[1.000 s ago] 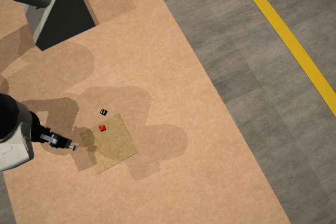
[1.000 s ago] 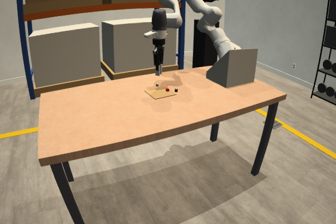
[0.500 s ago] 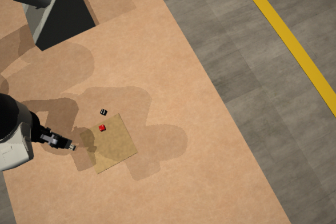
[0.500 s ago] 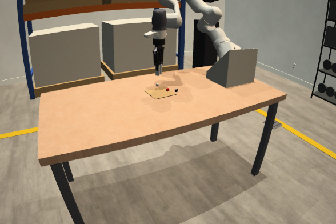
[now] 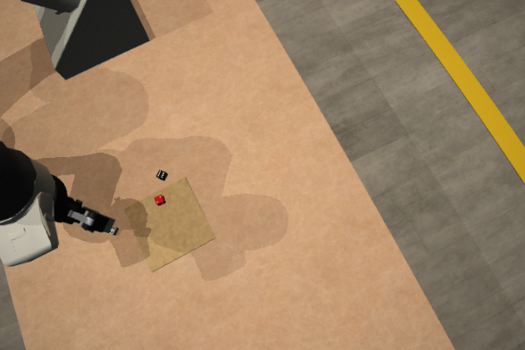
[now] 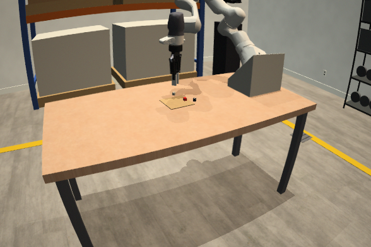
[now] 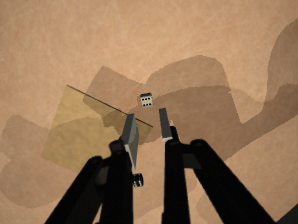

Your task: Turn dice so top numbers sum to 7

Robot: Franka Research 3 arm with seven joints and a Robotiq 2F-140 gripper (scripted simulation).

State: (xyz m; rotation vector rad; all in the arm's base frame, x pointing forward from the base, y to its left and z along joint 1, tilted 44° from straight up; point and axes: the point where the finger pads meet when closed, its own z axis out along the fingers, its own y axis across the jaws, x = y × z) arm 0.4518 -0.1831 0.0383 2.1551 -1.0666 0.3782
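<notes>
The white die is 90 mm below my hand, 10 mm to the right of it and 10 mm ahead of it. Round my hand: black die: 130 mm to the left, 90 mm below, 50 mm behind; red die: 100 mm to the left, 80 mm below; tan mat: 100 mm to the left, 90 mm below, 50 mm ahead.
</notes>
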